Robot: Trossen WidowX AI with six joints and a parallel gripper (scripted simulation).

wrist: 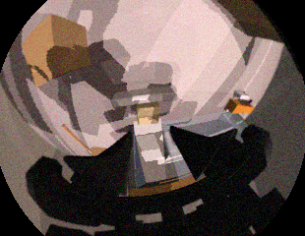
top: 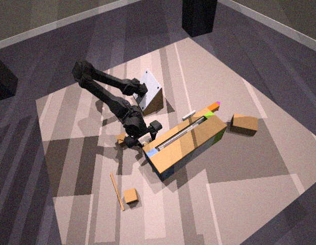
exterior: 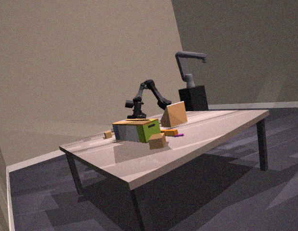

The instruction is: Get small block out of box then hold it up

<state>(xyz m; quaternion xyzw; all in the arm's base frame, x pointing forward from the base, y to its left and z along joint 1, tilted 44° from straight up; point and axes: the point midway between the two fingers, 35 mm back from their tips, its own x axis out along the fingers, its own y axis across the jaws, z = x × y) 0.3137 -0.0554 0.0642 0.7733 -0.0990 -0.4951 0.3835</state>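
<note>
Right now the tan block is 20 mm behind my gripper tip, 10 mm to the right of it and 30 mm below it. Also, from my gripper tip: long box (30 mm ahead, 160 mm to the left, 20 mm above); then thin stick (140 mm ahead, 210 mm to the right, 40 mm below).
</note>
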